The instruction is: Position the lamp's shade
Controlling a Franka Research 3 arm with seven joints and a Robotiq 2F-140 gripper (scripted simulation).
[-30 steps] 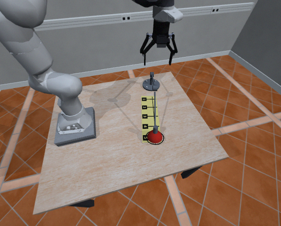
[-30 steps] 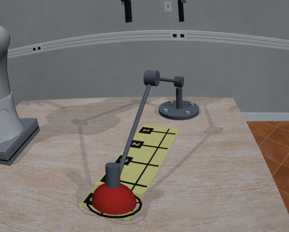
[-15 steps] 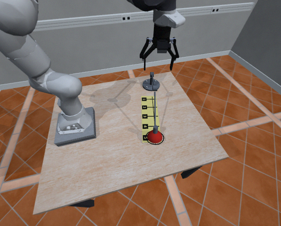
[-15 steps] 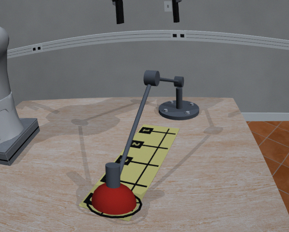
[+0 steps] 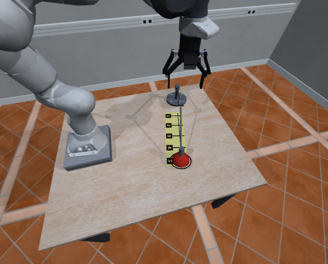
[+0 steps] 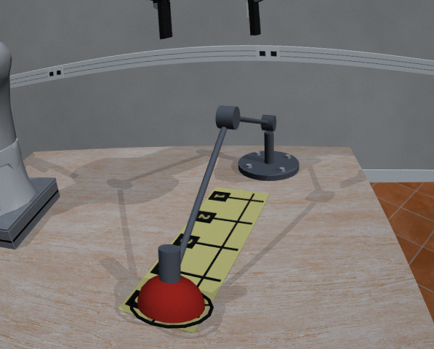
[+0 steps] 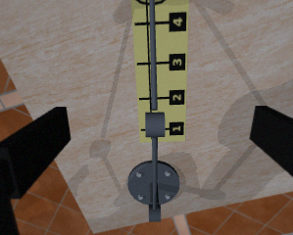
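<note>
My gripper is now 30 mm past the yellow numbered strip and 380 mm above it. Also, from my hand: round grey lamp foot (110 mm ahead, 330 mm to the left, 350 mm below).
</note>
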